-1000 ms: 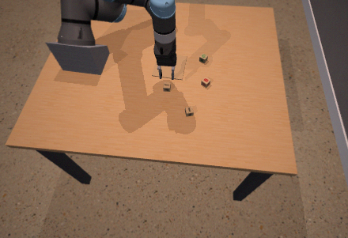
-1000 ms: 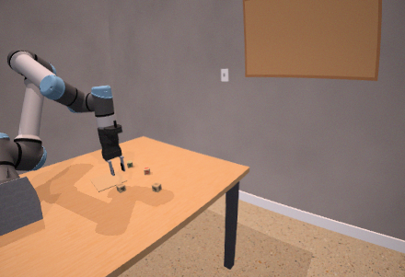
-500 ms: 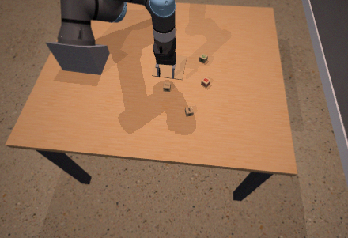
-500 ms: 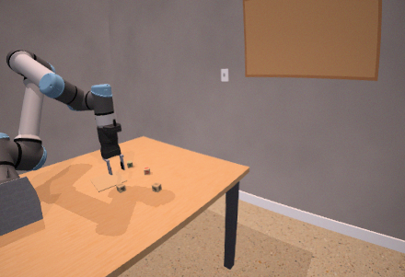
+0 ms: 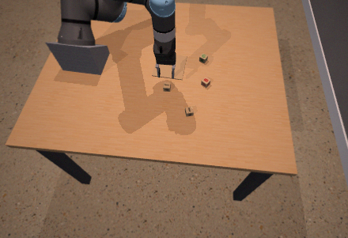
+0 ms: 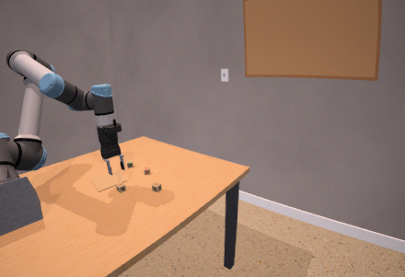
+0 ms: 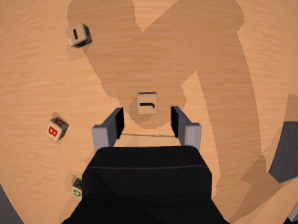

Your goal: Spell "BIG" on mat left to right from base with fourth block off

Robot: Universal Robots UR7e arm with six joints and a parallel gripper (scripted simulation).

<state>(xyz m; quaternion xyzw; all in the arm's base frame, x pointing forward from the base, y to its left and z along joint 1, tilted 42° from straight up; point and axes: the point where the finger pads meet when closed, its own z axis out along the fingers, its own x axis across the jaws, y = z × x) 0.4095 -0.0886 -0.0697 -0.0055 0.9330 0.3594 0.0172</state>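
The B block is 17 cm ahead of my hand, 9 cm below it and 4 cm to the left of it. From my hand the other things lie so: tan mat 13 cm to the left, 11 cm below, 1 cm behind.
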